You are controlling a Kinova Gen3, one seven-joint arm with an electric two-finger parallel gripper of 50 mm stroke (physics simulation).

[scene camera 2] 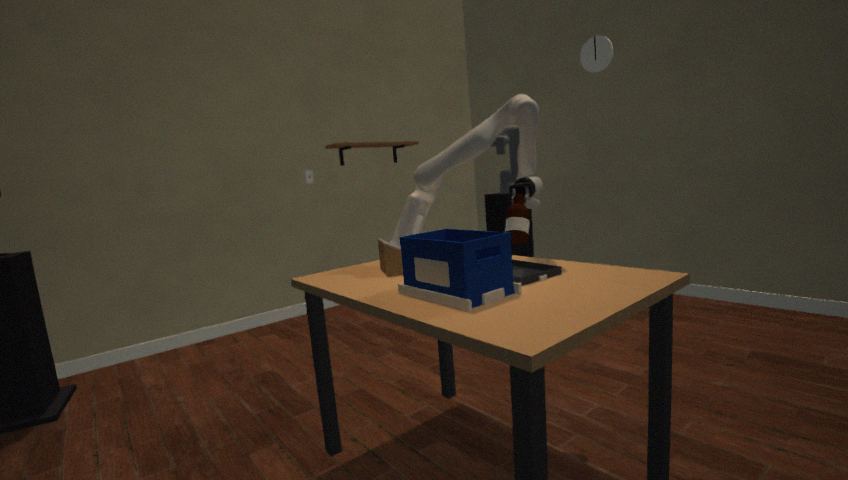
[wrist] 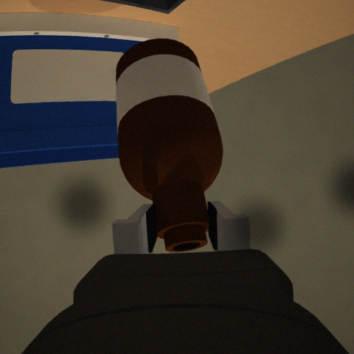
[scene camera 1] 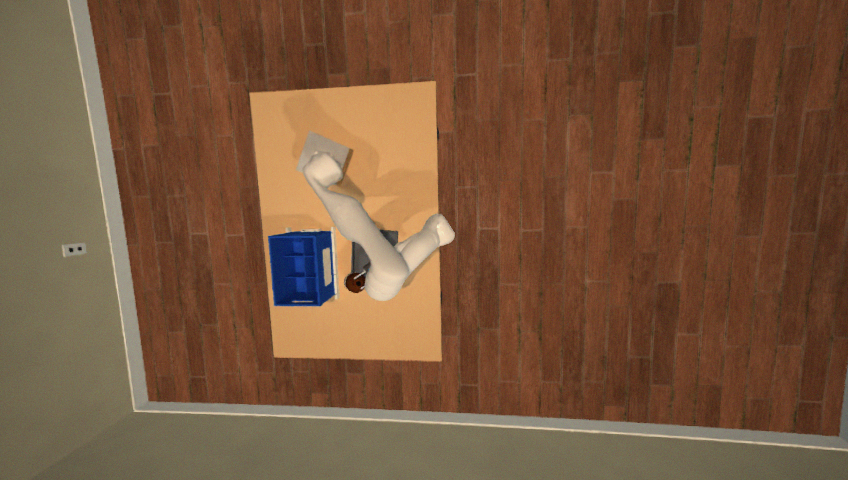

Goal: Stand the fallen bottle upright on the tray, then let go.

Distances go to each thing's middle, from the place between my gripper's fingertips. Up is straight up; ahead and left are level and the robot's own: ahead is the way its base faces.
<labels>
My gripper is now 20 mm short of the brown bottle (scene camera 2: pixel 517 217), 30 mm to the left of it and 60 mm above it.
</labels>
